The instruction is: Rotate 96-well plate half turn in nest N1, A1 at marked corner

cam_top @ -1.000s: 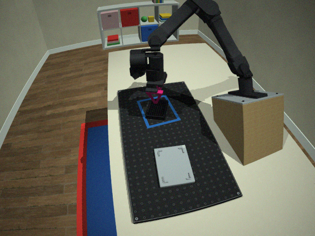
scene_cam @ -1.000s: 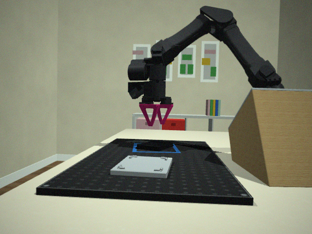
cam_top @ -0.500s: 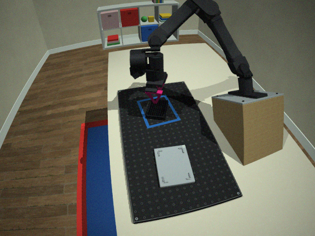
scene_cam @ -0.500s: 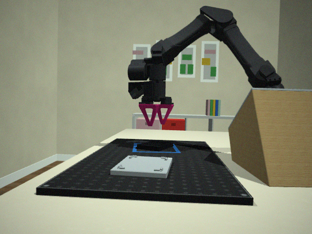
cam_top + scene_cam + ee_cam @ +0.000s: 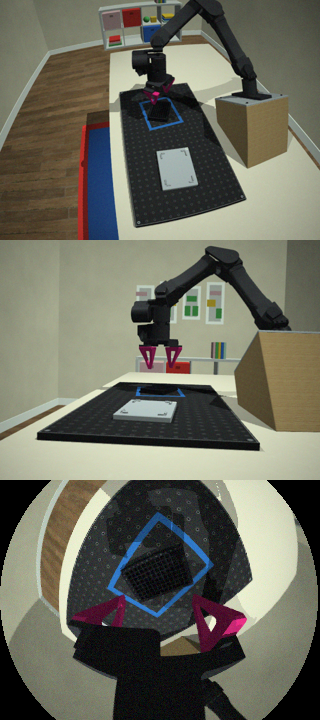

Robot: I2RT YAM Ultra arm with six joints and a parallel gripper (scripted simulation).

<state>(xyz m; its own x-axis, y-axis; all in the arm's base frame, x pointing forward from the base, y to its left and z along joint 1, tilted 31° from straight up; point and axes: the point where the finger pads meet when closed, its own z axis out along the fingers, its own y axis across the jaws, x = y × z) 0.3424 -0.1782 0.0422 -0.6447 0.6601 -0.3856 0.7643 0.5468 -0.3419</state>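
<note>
Now: hand 80 mm above the black 96-well plate. Also, from my hand: grey plate nest N1 (310 mm to the left, 80 mm below, 40 mm ahead).
</note>
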